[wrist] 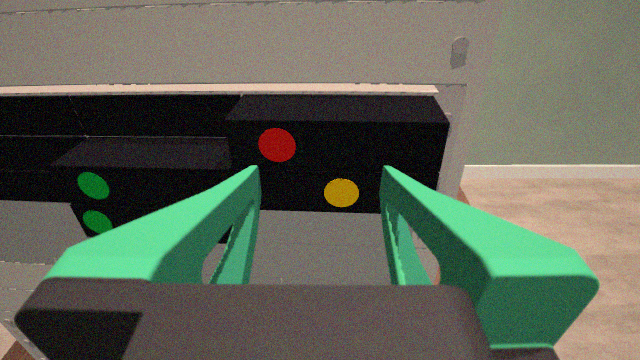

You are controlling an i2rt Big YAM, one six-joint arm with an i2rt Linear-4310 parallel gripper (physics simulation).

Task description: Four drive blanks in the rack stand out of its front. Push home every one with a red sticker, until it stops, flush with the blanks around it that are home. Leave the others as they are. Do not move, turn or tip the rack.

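A black drive blank (400,145) stands out of the rack's front at the right of the wrist view. Its face bears a red sticker (277,145) at the upper left and a yellow sticker (341,192) lower down. A second black blank (150,185), left of it and lower, also stands out. It bears two green stickers (93,185) (97,221), one above the other; the left finger partly covers it. My gripper (320,179) is partly open, with nothing between the fingers. Its tips appear over the lower part of the red-and-yellow blank's face; contact cannot be told.
The grey rack (225,45) spans the view above and below the blanks, with a pale ledge (210,89) just above them. A dark recessed area (35,115) lies at the left. A green wall (560,90) and a wood-toned floor (575,210) show to the right.
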